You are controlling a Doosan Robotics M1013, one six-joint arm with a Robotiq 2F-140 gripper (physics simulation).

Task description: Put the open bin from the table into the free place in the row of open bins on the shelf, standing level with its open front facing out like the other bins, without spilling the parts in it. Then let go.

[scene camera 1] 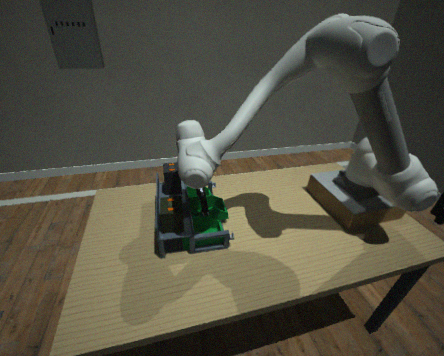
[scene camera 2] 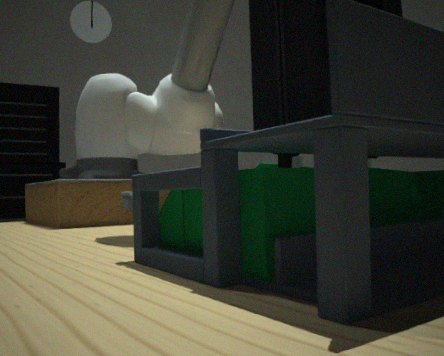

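Pixels of known places: gripper, fingertip midpoint: (scene camera 1: pixel 204 213); arm's base, origin of the base link: (scene camera 1: pixel 357 187) (scene camera 2: pixel 107 181).
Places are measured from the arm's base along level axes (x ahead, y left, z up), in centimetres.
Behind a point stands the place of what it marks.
My gripper (scene camera 1: pixel 203 209) @(y -10.2, x 77.6, z -6.7 cm) is shut on a green open bin (scene camera 1: pixel 218 204) @(y -14.2, x 69.7, z -6.5 cm), with a finger inside it. The bin is over the middle of the row on the grey shelf (scene camera 1: pixel 210 246) @(y 7.9, x 80.0, z -8.5 cm) (scene camera 2: pixel 220 215) @(y -29.5, x 84.5, z -5.2 cm), between a green bin (scene camera 1: pixel 212 227) @(y -2.4, x 76.1, z -8.8 cm) at the near end and another green bin (scene camera 1: pixel 191 193) @(y -27.1, x 80.1, z -7.0 cm) at the far end. Its front points right, toward the robot base, and reaches slightly past the shelf's front side. It looks roughly level; whether it touches the shelf is hidden. Its parts cannot be made out. In scene camera 2, the near green bin (scene camera 2: pixel 257 225) @(y -28.0, x 86.6, z -5.9 cm) shows behind the posts, hiding the held bin's underside.
Dark boxes with orange marks (scene camera 1: pixel 170 204) @(y 0.0, x 93.2, z 9.7 cm) (scene camera 1: pixel 170 167) @(y -22.8, x 89.9, z 12.2 cm) stand on the shelf's raised back part, close left of the gripper and wrist. A short peg (scene camera 1: pixel 231 236) @(y 8.5, x 71.5, z -4.8 cm) sticks out at the shelf's near front corner. The robot base block (scene camera 1: pixel 350 200) @(y 7.5, x 12.0, z -0.1 cm) (scene camera 2: pixel 90 202) @(y -11.3, x 16.2, z -4.9 cm) stands right on the table (scene camera 1: pixel 280 185) @(y -25.2, x 28.4, z -10.2 cm).
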